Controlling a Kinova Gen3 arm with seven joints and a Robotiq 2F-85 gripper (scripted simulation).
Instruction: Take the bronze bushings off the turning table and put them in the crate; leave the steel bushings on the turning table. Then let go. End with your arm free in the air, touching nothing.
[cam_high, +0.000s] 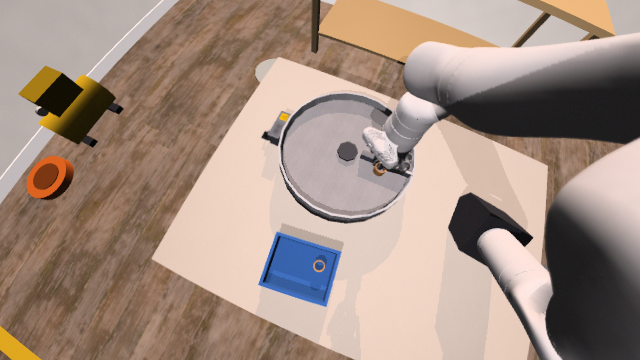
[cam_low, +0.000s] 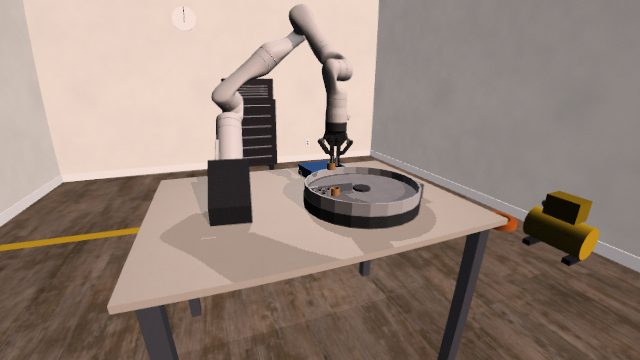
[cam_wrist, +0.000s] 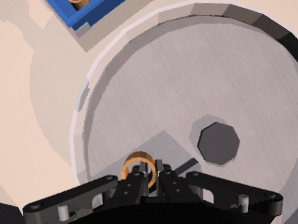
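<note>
The blue crate is 4 cm ahead of my hand, 33 cm to the left of it and 13 cm below it. Round my hand: grey turning table: 10 cm ahead, 4 cm to the right, 10 cm below.
</note>
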